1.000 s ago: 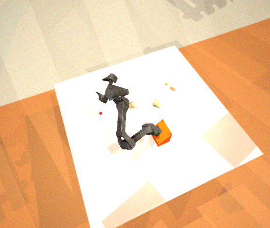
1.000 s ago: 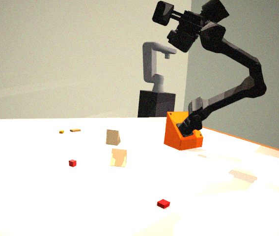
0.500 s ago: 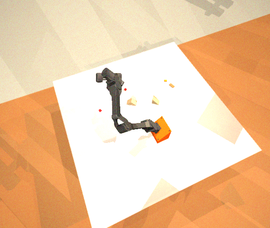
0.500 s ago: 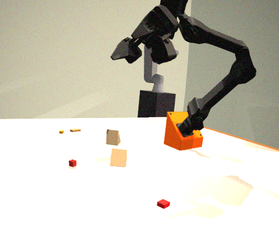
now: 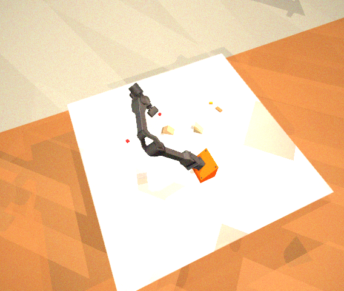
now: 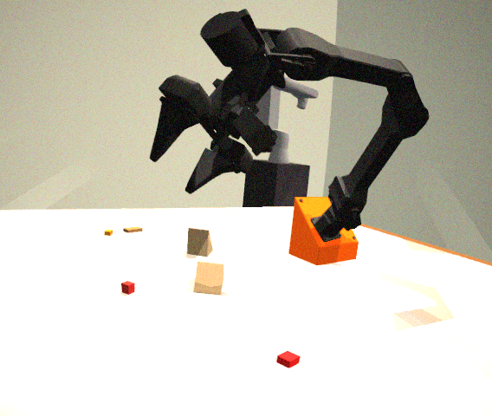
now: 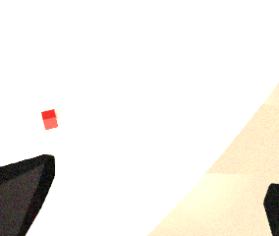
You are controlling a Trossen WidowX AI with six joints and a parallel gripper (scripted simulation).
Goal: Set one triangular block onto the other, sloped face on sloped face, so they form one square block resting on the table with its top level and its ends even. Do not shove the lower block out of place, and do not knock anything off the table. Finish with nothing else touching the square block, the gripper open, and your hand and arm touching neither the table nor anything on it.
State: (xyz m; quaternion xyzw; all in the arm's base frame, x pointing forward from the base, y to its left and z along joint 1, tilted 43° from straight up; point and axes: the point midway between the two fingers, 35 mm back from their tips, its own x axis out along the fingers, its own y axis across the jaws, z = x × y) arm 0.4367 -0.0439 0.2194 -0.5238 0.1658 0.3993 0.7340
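Right now the triangular block is 14 cm behind my gripper tip, 9 cm to the right of it and 18 cm below it. From my gripper tip the other things lie so: small red cube 1 cm ahead, 11 cm to the right, 19 cm below; then short tan bar 17 cm behind, 49 cm to the right, 20 cm below.
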